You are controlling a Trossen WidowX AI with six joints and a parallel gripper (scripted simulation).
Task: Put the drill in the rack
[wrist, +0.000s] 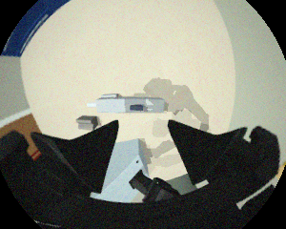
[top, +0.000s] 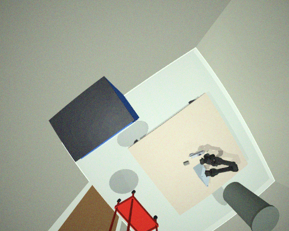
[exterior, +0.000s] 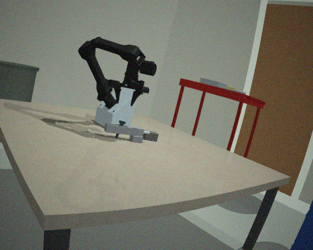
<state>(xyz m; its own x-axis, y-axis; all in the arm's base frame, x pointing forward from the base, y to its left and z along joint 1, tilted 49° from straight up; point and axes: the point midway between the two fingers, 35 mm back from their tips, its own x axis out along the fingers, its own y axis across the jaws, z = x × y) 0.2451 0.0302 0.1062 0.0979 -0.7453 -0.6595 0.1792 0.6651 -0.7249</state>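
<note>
Now: gripper tip 10 mm short of the drill, 90 mm to the right of it and 110 mm above it. Also, from my gripper tip: light grey block 30 mm to the left, 120 mm below; then dark key 10 mm to the left, 110 mm below; then grey slotted rack 40 mm behind, 210 mm to the left, 140 mm below.
</note>
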